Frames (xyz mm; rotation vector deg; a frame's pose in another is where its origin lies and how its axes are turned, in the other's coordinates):
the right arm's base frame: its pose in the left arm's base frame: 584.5 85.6 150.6 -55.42 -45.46 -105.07
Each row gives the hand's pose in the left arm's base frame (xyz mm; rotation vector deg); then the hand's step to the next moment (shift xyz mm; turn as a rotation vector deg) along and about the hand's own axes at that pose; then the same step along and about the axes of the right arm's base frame.
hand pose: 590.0 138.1 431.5 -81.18 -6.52 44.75
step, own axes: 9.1 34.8 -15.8 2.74 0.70 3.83
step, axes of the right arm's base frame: -28.9 -0.5 -26.6 -2.64 -2.16 3.32
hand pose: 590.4 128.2 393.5 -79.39 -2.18 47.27
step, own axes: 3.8 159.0 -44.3 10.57 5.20 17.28
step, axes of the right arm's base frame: -96.3 -51.1 -124.0 -11.65 -11.54 12.98
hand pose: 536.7 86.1 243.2 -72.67 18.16 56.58
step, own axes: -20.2 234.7 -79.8 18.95 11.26 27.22
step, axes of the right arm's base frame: -55.9 -136.6 -200.2 -21.51 -19.93 19.16
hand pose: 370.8 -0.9 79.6 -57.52 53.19 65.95
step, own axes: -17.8 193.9 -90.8 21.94 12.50 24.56
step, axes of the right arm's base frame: 56.5 -158.3 -133.9 -23.85 -20.59 15.75
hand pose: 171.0 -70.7 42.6 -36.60 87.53 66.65
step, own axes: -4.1 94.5 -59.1 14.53 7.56 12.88
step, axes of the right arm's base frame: 68.0 -83.5 -29.1 -14.51 -13.07 7.27
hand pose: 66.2 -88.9 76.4 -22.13 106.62 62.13
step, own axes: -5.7 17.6 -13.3 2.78 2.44 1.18
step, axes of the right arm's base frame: 19.6 -11.4 2.0 -1.52 -3.44 0.98
